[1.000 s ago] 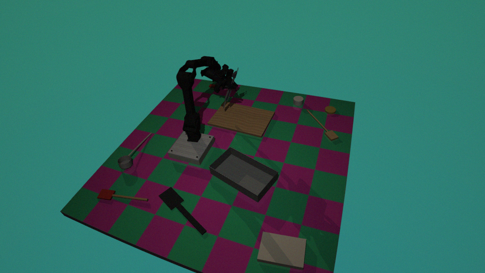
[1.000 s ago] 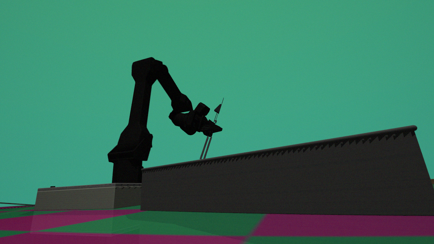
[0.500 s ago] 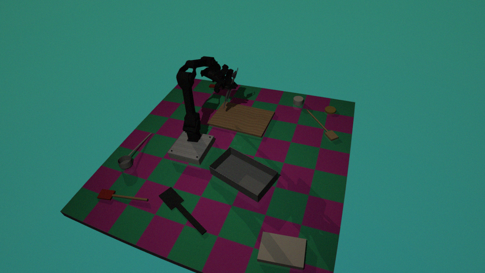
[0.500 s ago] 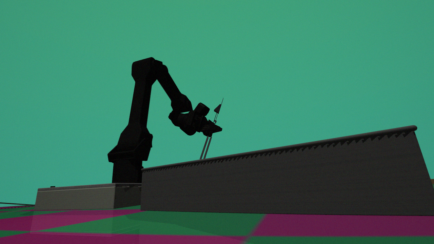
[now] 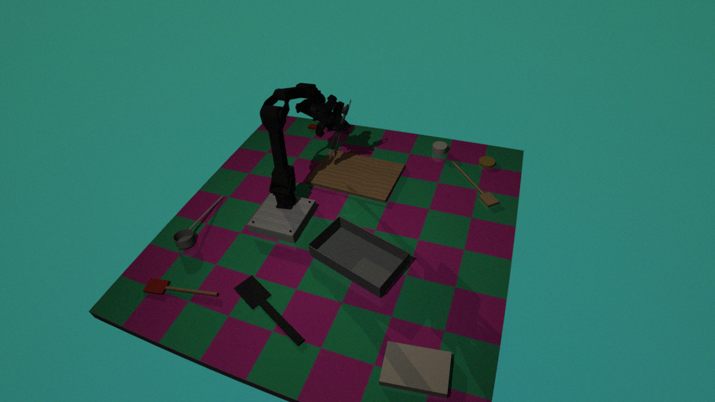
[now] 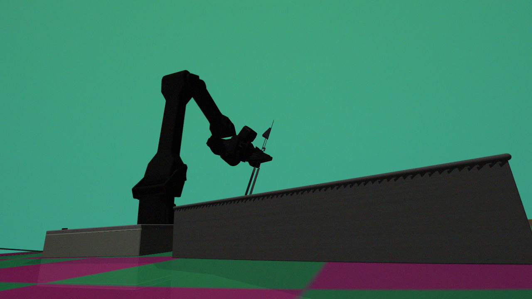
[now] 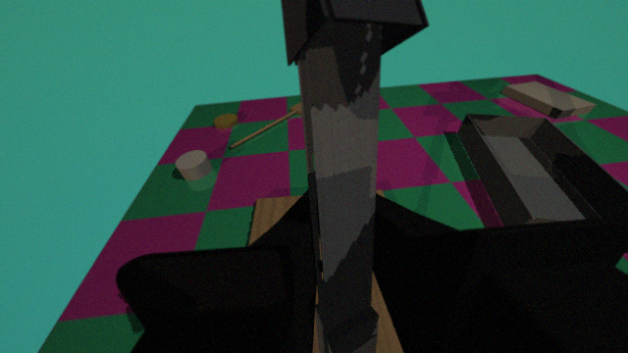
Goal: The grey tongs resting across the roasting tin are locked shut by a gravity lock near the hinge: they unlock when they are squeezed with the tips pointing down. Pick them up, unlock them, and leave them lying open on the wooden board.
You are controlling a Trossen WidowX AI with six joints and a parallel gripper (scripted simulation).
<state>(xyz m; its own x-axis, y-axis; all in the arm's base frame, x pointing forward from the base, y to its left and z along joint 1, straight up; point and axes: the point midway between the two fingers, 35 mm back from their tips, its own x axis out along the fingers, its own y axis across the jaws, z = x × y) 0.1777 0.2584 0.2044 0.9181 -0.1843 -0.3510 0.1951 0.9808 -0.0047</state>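
My gripper tip is 230 mm above the wooden board and 10 mm short of it. The rest, counted from my gripper tip: roasting tin (450 mm to the right, 210 mm below, 120 mm ahead); black spatula (680 mm to the right, 230 mm below, 130 mm behind); disc (560 mm ahead, 220 mm below, 160 mm to the left).
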